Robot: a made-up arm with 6 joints.
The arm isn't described. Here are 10 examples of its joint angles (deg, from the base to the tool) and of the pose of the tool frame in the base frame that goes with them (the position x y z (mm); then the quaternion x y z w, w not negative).
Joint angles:
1: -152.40 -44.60 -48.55 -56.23 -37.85 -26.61
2: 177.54 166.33 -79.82 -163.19 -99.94 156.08
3: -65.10 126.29 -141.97 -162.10 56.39 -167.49
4: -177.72 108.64 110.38 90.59 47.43 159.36
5: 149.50 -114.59 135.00 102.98 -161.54 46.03
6: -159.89 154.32 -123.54 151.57 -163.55 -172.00
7: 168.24 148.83 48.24 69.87 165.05 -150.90
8: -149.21 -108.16 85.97 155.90 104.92 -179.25
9: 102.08 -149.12 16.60 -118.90 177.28 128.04
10: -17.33 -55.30 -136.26 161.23 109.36 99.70
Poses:
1: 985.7 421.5 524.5 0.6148 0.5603 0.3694 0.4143
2: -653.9 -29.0 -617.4 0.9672 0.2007 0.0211 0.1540
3: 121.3 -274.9 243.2 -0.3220 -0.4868 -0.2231 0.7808
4: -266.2 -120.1 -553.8 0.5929 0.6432 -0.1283 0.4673
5: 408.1 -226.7 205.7 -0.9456 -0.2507 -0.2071 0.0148
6: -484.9 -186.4 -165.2 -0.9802 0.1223 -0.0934 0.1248
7: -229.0 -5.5 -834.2 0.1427 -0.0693 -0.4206 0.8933
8: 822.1 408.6 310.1 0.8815 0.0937 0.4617 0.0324
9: 113.6 -622.4 -727.8 -0.3994 -0.1065 -0.0954 0.9055
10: -324.8 163.4 62.4 -0.3455 0.3588 -0.5651 0.6577
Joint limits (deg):
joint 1: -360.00..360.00
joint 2: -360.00..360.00
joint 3: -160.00..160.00
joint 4: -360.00..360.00
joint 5: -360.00..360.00
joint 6: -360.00..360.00
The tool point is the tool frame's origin. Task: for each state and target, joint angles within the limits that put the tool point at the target. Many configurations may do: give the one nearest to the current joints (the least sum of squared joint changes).
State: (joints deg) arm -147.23 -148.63 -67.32 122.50 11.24 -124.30
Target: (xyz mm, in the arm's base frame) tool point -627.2 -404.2 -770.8
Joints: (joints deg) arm -150.09 -194.57 -52.39 122.18 7.95 -124.30
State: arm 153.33 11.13 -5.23 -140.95 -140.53 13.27
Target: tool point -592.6 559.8 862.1
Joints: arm 131.41 42.79 2.80 -143.89 -132.83 13.27
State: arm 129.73 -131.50 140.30 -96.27 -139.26 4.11
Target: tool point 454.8 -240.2 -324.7
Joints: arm 161.88 -166.48 107.72 -91.35 -147.19 4.11
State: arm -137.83 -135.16 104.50 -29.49 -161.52 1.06
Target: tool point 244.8 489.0 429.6
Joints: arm -112.60 -95.33 117.58 -28.62 -165.30 1.06
